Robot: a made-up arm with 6 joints.
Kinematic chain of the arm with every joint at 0, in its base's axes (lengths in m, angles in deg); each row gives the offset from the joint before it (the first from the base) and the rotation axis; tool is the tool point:
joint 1: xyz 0 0 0.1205 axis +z
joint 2: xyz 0 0 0 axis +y
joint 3: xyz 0 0 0.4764 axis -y
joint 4: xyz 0 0 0 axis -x
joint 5: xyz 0.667 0 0 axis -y
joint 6: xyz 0 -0.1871 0 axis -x
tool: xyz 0 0 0
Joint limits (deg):
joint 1: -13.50..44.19
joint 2: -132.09..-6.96
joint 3: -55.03..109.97
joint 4: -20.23..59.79
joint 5: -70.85..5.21
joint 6: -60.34..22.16
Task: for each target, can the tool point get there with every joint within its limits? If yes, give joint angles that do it. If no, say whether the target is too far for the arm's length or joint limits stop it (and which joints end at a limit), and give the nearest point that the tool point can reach.
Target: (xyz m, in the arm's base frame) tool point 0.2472 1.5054 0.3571
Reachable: no: too far | nearest point 0.5082 0.3628 0.4692 | short by 1.177 m
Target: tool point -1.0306 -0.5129 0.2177
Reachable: yes | joints 20.04 -76.58 93.04 46.53 -14.21 -9.00
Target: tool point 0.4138 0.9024 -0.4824
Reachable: no: joint limits stop it (at a limit: joint 1, joint 2, joint 3, joint 4) | nearest point 0.4301 0.2868 0.2052 | short by 0.923 m
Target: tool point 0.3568 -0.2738 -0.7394
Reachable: no: joint limits stop it (at a limit: joint 1, joint 2, joint 3) | nearest point -0.3053 -0.4485 -0.8594 | short by 0.695 m
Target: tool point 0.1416 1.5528 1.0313
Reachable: no: too far | nearest point 0.4883 0.3434 0.8217 | short by 1.275 m
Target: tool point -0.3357 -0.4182 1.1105
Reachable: yes | joints 31.08 -43.42 64.33 -8.84 -41.38 -40.46
